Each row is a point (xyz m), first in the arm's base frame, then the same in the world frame.
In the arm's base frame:
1: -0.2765 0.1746 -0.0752
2: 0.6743 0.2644 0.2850
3: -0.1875 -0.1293 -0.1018
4: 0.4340 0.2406 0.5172
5: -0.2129 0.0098 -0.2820
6: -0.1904 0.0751 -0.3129
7: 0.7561 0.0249 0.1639
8: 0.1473 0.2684 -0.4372
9: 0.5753 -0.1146 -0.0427
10: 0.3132 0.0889 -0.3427
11: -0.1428 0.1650 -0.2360
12: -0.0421 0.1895 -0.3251
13: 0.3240 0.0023 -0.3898
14: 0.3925 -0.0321 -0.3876
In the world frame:
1: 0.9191 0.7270 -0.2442
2: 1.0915 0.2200 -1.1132
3: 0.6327 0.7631 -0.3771
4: 1.0155 0.0298 -0.8481
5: 0.7843 0.9338 -0.3584
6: 0.8546 0.9557 -0.3758
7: 0.8770 0.3454 -1.2434
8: 1.0997 1.0117 -0.6978
9: 0.7367 0.5874 -1.1145
10: 0.9340 0.9072 -0.8719
11: 0.9419 0.8658 -0.3993
12: 0.9873 0.9363 -0.5072
13: 0.8544 0.9586 -0.9010
14: 0.8288 0.9487 -0.9726

